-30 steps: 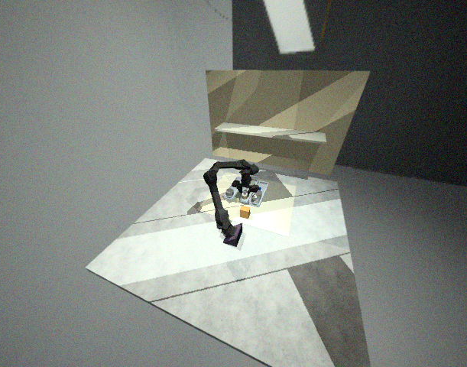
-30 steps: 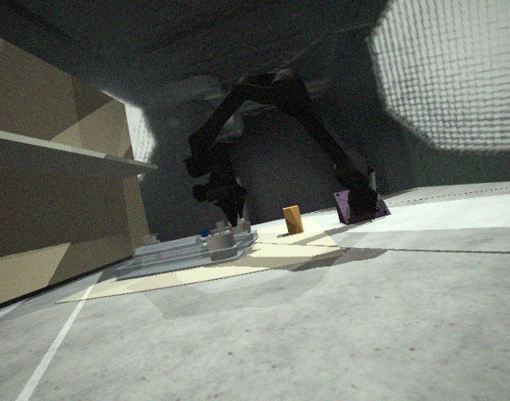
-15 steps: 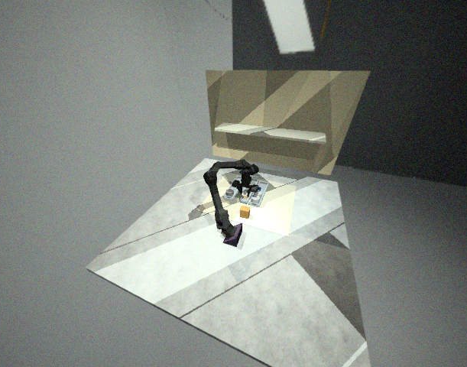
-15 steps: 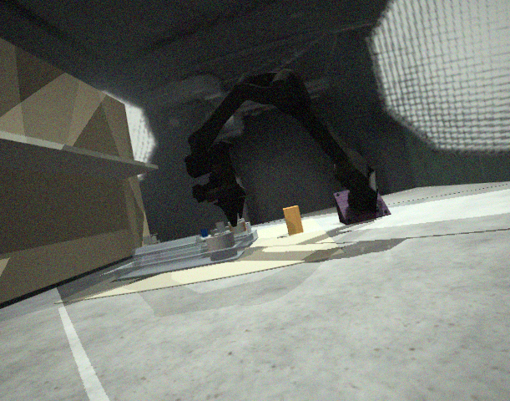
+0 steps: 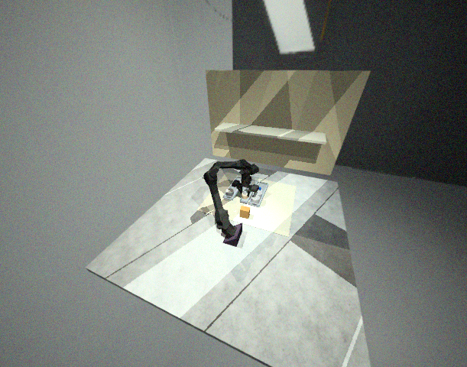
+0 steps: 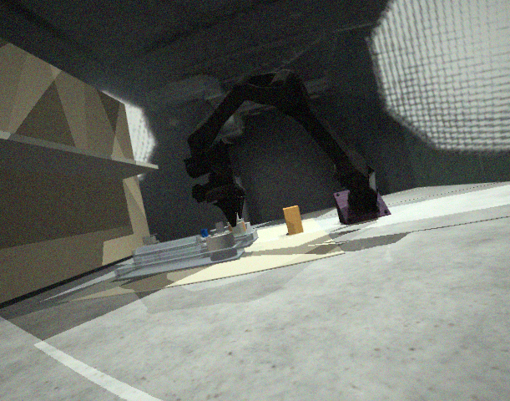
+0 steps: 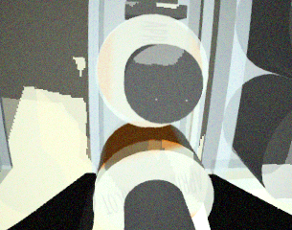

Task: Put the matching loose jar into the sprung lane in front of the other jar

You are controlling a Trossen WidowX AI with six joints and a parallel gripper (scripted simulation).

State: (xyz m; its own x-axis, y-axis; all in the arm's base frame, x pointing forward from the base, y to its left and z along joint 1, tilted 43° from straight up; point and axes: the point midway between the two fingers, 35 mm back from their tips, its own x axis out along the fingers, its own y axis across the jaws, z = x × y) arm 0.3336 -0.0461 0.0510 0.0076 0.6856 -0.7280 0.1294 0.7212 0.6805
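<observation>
Right now the cream mat is 6 cm below my gripper tip, 5 cm ahead of it and 3 cm to the right of it. From my gripper tip the other things lie so: beige shelf wall (61 cm ahead, 34 cm above, 8 cm to the right).
</observation>
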